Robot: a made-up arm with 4 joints.
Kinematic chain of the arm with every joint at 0, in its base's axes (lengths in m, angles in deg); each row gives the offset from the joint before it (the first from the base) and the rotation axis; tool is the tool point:
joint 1: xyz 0 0 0.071 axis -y
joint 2: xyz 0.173 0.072 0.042 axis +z
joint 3: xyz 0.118 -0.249 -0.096 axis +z
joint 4: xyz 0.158 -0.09 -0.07 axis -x
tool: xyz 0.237 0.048 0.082
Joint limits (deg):
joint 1: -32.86..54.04
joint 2: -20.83..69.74
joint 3: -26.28..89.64
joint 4: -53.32..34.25
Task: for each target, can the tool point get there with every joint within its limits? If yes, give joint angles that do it. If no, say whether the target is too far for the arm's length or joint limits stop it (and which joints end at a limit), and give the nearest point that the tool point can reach.
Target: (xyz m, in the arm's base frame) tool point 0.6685 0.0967 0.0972
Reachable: yes | joints 6.80 14.43 26.11 11.45
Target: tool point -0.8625 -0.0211 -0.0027
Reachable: no: joint limits stop it (at a limit: joint 1, joint 2, joint 3, joint 4) | nearest point 0.0214 0.2395 -0.0419 | short by 0.922 m
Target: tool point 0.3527 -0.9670 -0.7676
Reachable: no: too far | nearest point 0.4032 -0.5221 -0.2330 | short by 0.697 m
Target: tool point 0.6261 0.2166 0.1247
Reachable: yes | joints 7.64 23.64 43.89 -38.60
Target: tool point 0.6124 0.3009 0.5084
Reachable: yes | joints 41.08 59.19 -17.53 26.98
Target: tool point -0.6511 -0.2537 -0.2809
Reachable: no: joint limits stop it (at a limit: joint 1, joint 2, joint 3, joint 4) | nearest point 0.0214 0.2395 -0.0419 | short by 0.868 m
